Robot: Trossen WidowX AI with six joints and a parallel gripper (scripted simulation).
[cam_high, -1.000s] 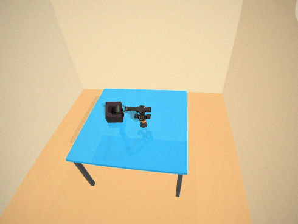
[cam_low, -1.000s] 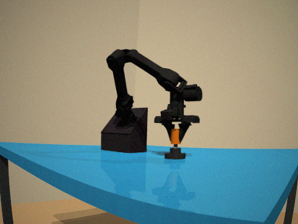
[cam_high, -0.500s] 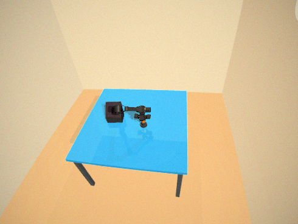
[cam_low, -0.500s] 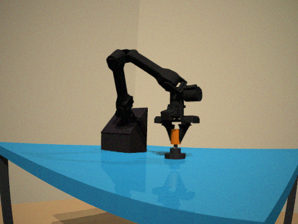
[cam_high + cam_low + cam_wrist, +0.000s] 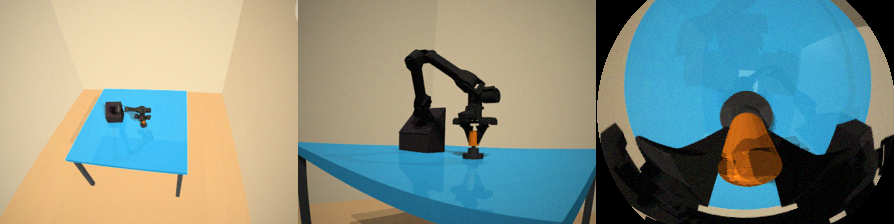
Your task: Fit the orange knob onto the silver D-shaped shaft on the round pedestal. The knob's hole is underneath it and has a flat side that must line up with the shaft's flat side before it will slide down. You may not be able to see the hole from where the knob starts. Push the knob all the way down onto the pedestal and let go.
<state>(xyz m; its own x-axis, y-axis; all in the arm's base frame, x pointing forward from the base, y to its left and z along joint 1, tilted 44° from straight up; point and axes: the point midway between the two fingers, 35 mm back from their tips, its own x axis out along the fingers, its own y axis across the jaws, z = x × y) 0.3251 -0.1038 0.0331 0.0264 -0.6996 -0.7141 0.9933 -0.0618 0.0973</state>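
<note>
Right now the round pedestal is 30 mm below my gripper tip. Also, from my gripper tip: orange knob 30 mm above.
</note>
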